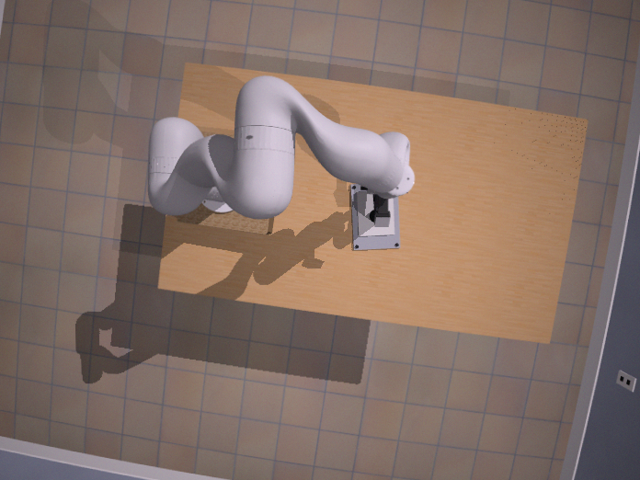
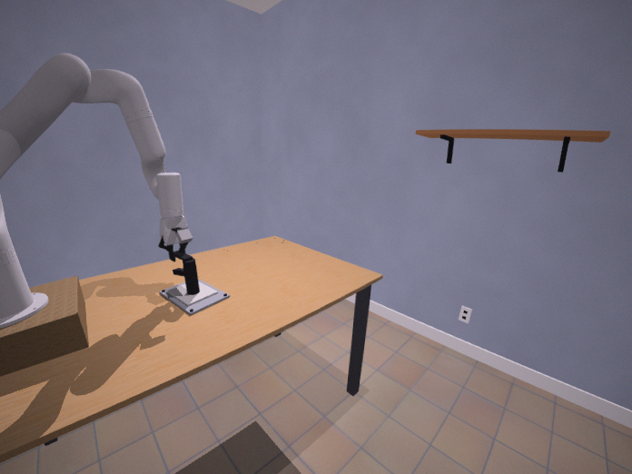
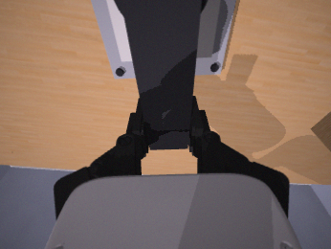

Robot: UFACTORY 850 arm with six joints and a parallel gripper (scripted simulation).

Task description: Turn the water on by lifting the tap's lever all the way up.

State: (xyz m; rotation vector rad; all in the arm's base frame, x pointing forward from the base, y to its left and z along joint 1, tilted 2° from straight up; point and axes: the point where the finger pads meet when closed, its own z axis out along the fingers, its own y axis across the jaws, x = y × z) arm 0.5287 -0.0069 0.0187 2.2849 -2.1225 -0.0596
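Now: the tap lever 6 cm to the right of my hand.
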